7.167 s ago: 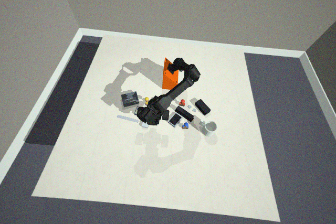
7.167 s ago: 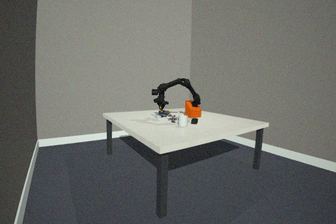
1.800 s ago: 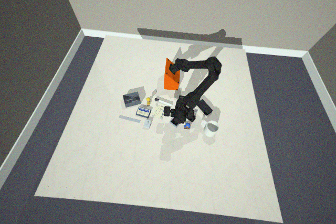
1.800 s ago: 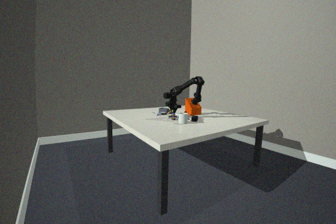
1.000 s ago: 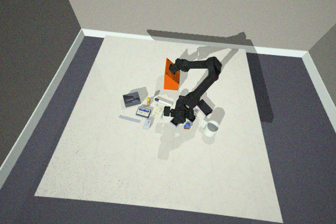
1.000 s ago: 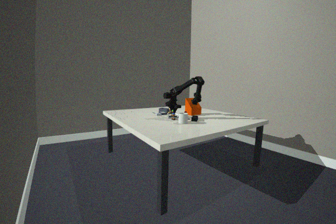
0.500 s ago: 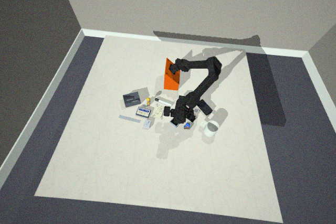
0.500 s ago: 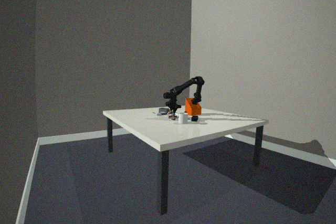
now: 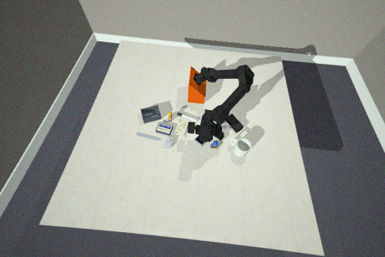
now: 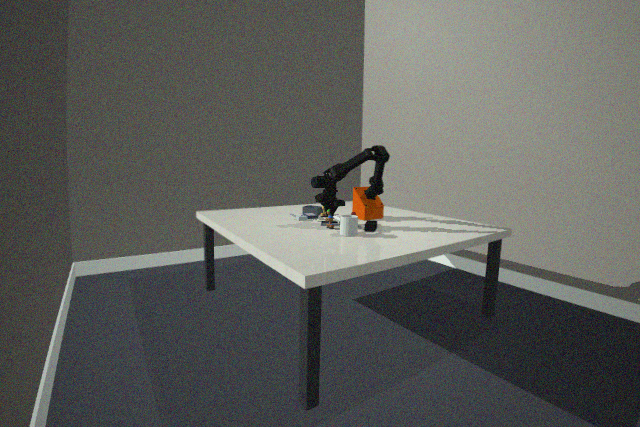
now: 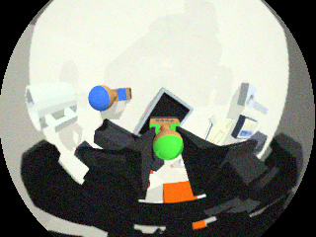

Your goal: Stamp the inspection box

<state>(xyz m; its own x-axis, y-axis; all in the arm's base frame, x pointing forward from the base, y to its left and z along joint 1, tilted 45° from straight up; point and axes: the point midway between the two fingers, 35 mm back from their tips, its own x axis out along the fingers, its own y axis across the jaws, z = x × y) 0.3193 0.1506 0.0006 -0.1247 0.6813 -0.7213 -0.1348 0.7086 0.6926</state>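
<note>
Now: the ink pad 3 cm below my gripper tip. The rest, counted from my gripper tip: red stamp (13 cm behind, 3 cm to the left, 2 cm below); blue stamp (4 cm ahead, 8 cm to the left, 2 cm below); green stamp (right at my gripper tip).
</note>
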